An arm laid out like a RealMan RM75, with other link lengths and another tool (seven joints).
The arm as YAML. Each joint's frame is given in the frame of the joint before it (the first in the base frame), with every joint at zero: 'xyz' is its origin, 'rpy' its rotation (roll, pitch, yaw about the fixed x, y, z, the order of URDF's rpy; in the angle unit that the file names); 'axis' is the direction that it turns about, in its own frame. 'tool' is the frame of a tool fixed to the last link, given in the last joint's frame.
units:
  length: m
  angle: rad
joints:
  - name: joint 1
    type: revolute
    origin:
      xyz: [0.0, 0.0, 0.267]
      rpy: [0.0, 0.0, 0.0]
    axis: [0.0, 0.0, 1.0]
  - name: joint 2
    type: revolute
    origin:
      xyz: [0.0, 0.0, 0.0]
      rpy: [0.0, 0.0, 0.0]
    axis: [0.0, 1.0, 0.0]
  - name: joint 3
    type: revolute
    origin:
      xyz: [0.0, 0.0, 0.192]
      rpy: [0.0, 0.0, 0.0]
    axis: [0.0, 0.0, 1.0]
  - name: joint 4
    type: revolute
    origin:
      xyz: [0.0, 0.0, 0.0]
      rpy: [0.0, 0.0, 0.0]
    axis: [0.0, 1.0, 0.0]
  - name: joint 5
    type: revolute
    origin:
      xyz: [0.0, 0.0, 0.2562]
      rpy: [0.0, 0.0, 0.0]
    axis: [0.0, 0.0, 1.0]
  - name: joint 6
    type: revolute
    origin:
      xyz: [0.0, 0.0, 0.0]
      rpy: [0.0, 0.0, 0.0]
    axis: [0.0, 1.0, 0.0]
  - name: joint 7
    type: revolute
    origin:
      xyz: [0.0, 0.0, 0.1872]
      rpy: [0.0, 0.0, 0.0]
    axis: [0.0, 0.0, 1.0]
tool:
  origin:
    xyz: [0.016, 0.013, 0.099]
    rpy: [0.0, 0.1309, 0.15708]
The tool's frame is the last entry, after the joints.
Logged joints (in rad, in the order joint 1, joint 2, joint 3, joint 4, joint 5, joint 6, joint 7), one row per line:
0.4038, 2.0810, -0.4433, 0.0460, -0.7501, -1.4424, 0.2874
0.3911, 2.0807, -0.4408, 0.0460, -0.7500, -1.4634, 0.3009
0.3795, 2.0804, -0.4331, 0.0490, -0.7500, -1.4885, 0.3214
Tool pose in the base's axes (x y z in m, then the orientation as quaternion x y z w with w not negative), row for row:
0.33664, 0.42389, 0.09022, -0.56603, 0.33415, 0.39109, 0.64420
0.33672, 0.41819, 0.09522, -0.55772, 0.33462, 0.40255, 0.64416
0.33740, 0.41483, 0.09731, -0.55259, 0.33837, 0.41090, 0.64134
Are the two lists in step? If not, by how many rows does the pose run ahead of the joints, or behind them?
The pose runs 1 row ahead of the joints: the pose in row i belongs to the joints in row i + 1.
